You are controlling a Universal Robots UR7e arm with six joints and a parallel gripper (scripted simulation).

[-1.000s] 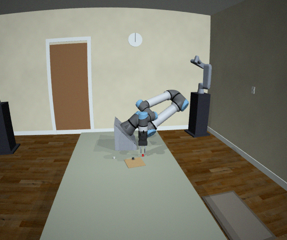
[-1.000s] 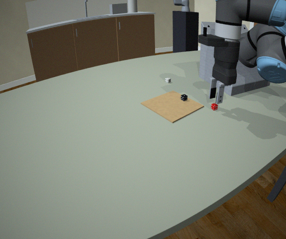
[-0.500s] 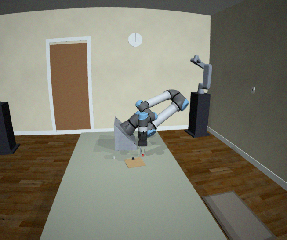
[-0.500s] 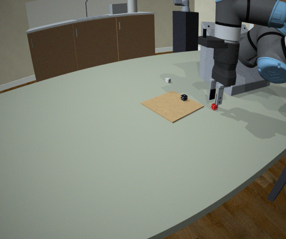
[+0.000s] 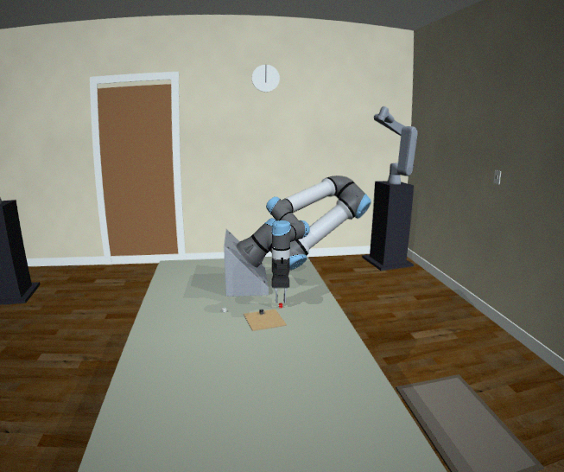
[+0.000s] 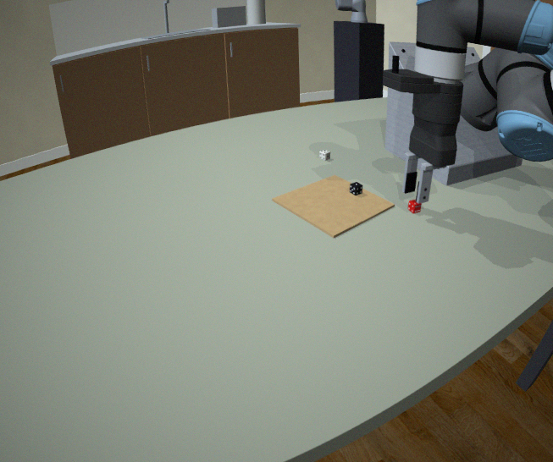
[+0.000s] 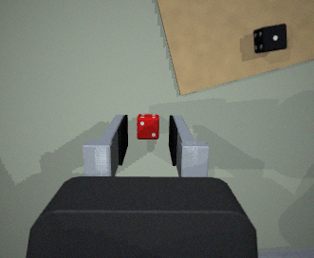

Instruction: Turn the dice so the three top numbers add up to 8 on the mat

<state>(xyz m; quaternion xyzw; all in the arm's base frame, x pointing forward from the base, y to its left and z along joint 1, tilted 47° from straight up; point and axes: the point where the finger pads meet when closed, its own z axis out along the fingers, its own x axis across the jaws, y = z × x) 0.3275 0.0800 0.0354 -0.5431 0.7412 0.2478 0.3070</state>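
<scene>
My gripper is now 4 cm above the red die. From my hand the other things lie so: tan mat 9 cm to the right, 9 cm ahead, 4 cm below; then white die 24 cm to the right, 4 cm below, 2 cm behind.
</scene>
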